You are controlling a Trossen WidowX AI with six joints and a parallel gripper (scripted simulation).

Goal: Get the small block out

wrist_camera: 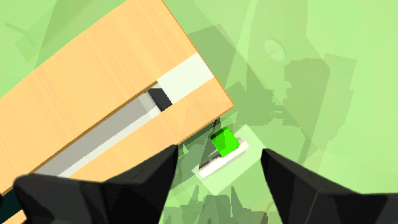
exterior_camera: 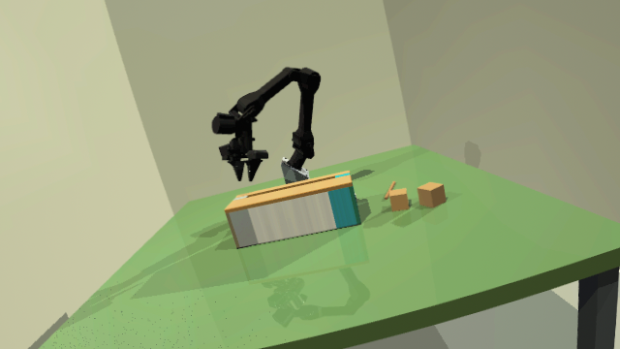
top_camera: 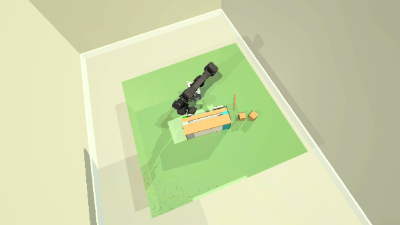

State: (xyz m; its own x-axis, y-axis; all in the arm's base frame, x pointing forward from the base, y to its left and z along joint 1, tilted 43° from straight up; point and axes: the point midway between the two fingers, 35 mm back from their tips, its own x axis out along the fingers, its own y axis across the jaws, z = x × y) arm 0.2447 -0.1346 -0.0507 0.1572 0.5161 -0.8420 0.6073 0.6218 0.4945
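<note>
Now: gripper tip 150 mm above the small green block, 30 mm past it and 10 mm to the left of it. The rest, counted from my gripper tip: thin wooden stick: 480 mm to the left, 160 mm below, 70 mm behind; box: 150 mm to the left, 100 mm below, 50 mm ahead.
</note>
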